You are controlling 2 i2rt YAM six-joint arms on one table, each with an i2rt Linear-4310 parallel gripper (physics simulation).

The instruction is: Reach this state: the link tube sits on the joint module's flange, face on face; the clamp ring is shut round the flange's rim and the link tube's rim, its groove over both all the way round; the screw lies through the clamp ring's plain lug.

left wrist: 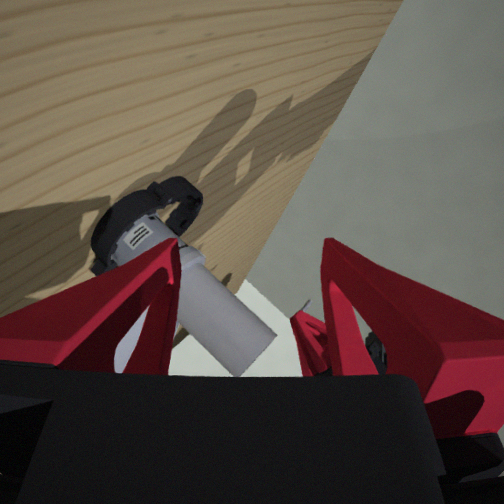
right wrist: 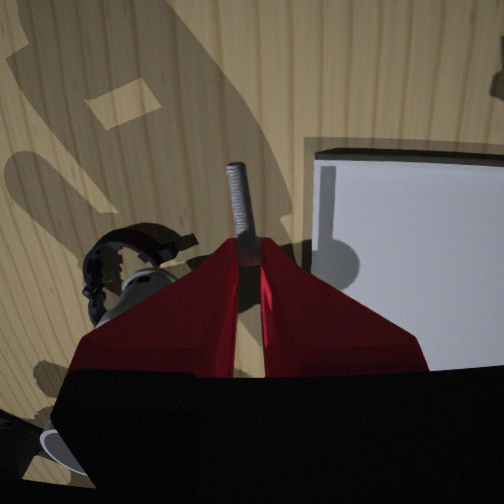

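In the left wrist view the grey link tube (left wrist: 220, 320) stands on the joint module (left wrist: 137, 237), seen from above and behind my left finger. The black clamp ring (left wrist: 150, 207) lies around the joint, one end hanging open. My left gripper (left wrist: 250, 255) is open and empty, high above the table edge. In the right wrist view my right gripper (right wrist: 249, 250) is shut on the grey threaded screw (right wrist: 240, 200), its shaft pointing away from me. The clamp ring (right wrist: 125, 255) is down and left of the screw, open at its lugs, with the link tube (right wrist: 130, 295) mostly hidden by my finger.
A white tray (right wrist: 410, 260) lies on the wooden table to the right of the screw; its corner also shows in the left wrist view (left wrist: 260, 350). The table edge runs diagonally in the left wrist view, with grey floor (left wrist: 425, 150) beyond. My right gripper's red finger (left wrist: 310, 342) shows there.
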